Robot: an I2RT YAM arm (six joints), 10 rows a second.
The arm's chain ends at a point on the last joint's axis. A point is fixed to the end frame.
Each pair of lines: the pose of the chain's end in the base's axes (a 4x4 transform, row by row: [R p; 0 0 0 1], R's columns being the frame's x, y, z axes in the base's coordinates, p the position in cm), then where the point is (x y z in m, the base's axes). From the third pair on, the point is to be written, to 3 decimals.
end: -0.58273 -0.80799 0.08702 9.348; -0.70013 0.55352 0.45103 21.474; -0.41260 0.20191 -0.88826 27.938; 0 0 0 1
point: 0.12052 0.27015 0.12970
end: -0.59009 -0.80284 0.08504 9.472; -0.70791 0.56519 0.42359 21.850; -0.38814 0.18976 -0.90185 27.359; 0 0 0 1
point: 0.12128 0.26921 0.12217
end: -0.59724 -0.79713 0.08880 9.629; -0.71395 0.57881 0.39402 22.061; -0.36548 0.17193 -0.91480 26.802; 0 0 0 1
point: 0.123 0.266 0.115
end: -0.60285 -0.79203 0.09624 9.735; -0.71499 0.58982 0.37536 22.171; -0.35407 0.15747 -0.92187 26.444; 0 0 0 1
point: 0.125 0.264 0.111
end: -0.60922 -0.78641 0.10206 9.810; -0.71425 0.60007 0.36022 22.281; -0.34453 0.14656 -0.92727 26.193; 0 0 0 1
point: 0.127 0.263 0.108
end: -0.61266 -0.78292 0.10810 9.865; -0.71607 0.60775 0.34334 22.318; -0.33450 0.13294 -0.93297 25.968; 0 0 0 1
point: 0.128 0.260 0.105
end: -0.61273 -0.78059 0.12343 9.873; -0.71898 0.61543 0.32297 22.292; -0.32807 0.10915 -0.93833 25.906; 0 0 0 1
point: 0.131 0.256 0.104
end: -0.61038 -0.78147 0.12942 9.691; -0.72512 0.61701 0.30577 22.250; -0.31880 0.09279 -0.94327 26.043; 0 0 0 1
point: 0.130 0.253 0.105
